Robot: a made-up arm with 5 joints.
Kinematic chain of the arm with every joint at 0, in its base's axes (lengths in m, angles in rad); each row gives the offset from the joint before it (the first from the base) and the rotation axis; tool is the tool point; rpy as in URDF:
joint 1: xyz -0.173 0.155 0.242 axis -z
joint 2: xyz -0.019 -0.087 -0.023 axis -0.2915 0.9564 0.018
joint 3: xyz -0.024 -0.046 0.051 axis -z
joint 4: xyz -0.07 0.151 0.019 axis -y
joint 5: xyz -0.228 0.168 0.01 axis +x
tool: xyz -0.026 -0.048 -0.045 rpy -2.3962 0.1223 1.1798
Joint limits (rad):
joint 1: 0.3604..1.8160
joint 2: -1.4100..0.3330
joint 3: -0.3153..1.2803
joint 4: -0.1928..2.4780
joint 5: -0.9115..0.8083
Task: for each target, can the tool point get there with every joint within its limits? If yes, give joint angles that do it. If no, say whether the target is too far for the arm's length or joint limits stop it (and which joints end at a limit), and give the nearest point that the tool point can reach.
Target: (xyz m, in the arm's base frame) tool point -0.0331 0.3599 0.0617
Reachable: yes | joints 1.4105 0.1465 0.1959 0.9889 0.2410
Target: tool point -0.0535 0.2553 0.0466
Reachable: yes | joints 1.0253 -0.1082 0.4538 1.3809 -0.6775
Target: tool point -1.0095 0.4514 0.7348
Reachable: no: too far | nearest point -0.5359 0.3740 0.4014 | short by 0.584 m
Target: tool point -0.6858 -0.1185 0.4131
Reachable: no: joint limits stop it (at a limit: joint 1, joint 3, joint 4, joint 5) | nearest point -0.4475 -0.0486 0.3773 | short by 0.251 m
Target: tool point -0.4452 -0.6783 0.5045
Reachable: no: too far | nearest point -0.2822 -0.1792 0.3481 | short by 0.548 m
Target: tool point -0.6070 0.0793 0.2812
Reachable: no: joint limits stop it (at a limit: joint 1, joint 3, joint 4) | nearest point -0.4374 -0.0126 0.3551 | short by 0.207 m
